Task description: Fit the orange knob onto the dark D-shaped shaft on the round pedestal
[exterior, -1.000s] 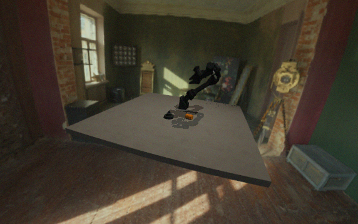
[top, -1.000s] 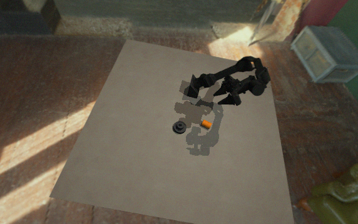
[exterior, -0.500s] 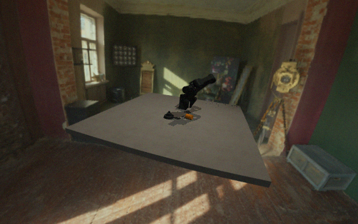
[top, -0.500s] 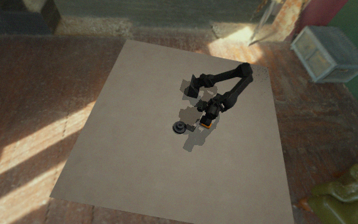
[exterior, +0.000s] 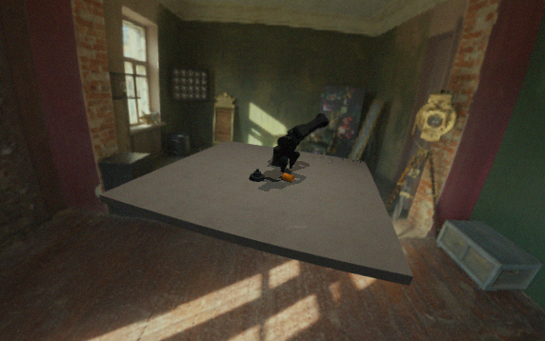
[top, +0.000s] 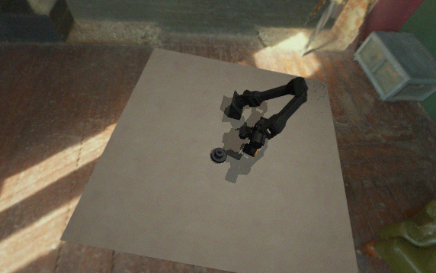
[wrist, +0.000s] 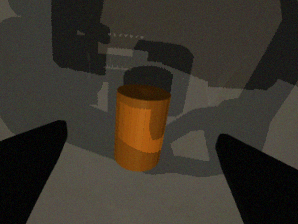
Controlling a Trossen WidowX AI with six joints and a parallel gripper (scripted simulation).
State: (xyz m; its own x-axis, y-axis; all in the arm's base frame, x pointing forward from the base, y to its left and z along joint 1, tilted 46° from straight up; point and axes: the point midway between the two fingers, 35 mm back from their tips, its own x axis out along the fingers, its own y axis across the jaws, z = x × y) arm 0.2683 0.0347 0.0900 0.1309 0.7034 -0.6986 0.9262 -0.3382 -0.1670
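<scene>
Right now the orange knob is 4 cm below my gripper tip, 1 cm to the left of it and 1 cm ahead of it. The rest, counted from my gripper tip: round dark pedestal: 16 cm to the right, 5 cm ahead, 3 cm below.
</scene>
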